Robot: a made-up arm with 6 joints.
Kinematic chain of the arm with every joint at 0, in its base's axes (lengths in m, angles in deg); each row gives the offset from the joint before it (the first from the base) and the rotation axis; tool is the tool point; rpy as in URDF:
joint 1: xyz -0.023 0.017 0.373 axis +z
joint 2: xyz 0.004 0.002 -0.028 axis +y
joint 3: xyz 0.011 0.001 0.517 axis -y
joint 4: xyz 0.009 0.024 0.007 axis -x
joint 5: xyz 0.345 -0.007 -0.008 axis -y
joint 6: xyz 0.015 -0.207 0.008 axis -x
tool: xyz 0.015 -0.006 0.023 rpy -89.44 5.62 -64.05
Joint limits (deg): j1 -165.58..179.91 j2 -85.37..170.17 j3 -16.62..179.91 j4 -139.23..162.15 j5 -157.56..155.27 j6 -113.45..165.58
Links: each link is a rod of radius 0.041 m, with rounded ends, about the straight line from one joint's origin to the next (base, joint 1, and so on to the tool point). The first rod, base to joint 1, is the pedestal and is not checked.
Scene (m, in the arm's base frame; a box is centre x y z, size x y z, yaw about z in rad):
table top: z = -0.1
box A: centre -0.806 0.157 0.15 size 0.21 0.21 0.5 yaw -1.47
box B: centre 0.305 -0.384 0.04 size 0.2 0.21 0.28 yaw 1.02
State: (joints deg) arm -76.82 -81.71 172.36 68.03 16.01 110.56
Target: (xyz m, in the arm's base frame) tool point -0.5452 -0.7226 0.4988
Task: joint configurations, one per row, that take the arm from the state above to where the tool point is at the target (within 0.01 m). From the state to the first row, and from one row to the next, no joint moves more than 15 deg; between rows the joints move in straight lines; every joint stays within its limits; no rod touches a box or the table.
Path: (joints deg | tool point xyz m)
1: -68.33 -71.89 166.94 55.44 18.55 107.11 | -0.2902 0.4884 0.1037
2: -59.84 -62.07 161.51 42.86 21.08 103.67 | -0.4269 0.5026 0.2312
3: -51.35 -52.24 156.09 30.27 23.62 100.22 | -0.5474 0.4634 0.3906
4: -42.87 -42.42 150.67 17.69 26.15 96.77 | -0.6268 0.3731 0.5715
5: -34.38 -32.60 145.24 5.10 28.69 93.33 | -0.6430 0.2457 0.7592
6: -25.89 -22.78 139.82 -7.48 31.22 89.88 | -0.5825 0.1052 0.9358
7: -13.37 -31.08 130.92 2.70 27.19 94.34 | -0.6641 0.0022 0.8784
8: -0.84 -39.37 122.01 12.89 23.17 98.80 | -0.7183 -0.1284 0.8129
9: 11.68 -47.67 113.11 23.07 19.14 103.26 | -0.7371 -0.2778 0.7406
10: 24.20 -55.97 104.21 33.26 15.11 107.72 | -0.7150 -0.4350 0.6630
11: 36.73 -64.27 95.31 43.44 11.08 112.18 | -0.6501 -0.5876 0.5818
12: 49.25 -72.57 86.41 53.62 7.05 116.64 | -0.5452 -0.7226 0.4987

